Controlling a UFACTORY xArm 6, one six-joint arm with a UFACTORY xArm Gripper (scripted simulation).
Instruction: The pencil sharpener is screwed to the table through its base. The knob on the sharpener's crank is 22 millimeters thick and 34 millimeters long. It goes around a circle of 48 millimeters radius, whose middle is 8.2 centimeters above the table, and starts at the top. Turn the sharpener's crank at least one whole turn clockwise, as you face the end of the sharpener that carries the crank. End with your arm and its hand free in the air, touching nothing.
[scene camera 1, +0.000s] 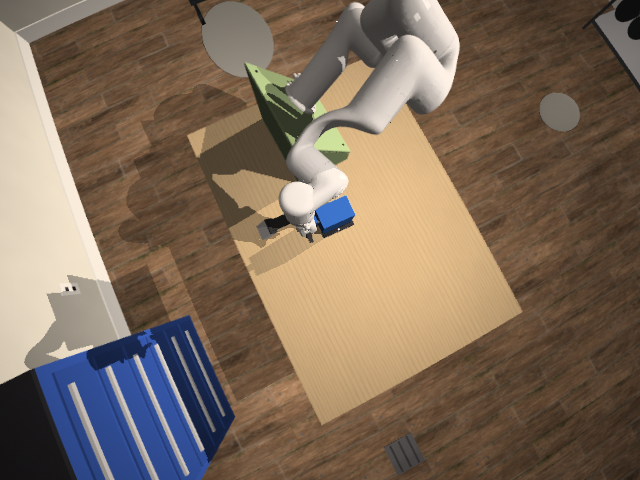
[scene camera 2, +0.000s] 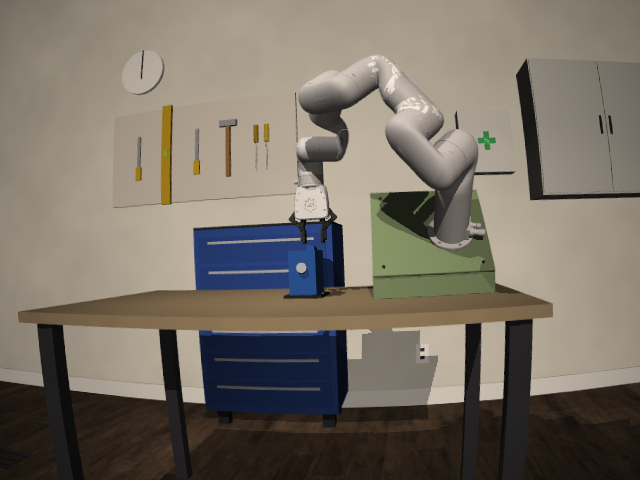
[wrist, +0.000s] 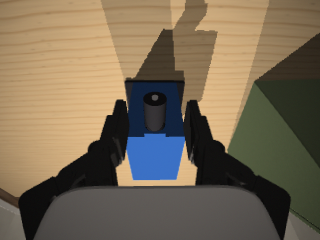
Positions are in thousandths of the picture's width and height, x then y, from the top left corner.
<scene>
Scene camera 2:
gripper: 490, 507
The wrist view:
gripper: 489, 469
pencil sharpener: 467, 669
</scene>
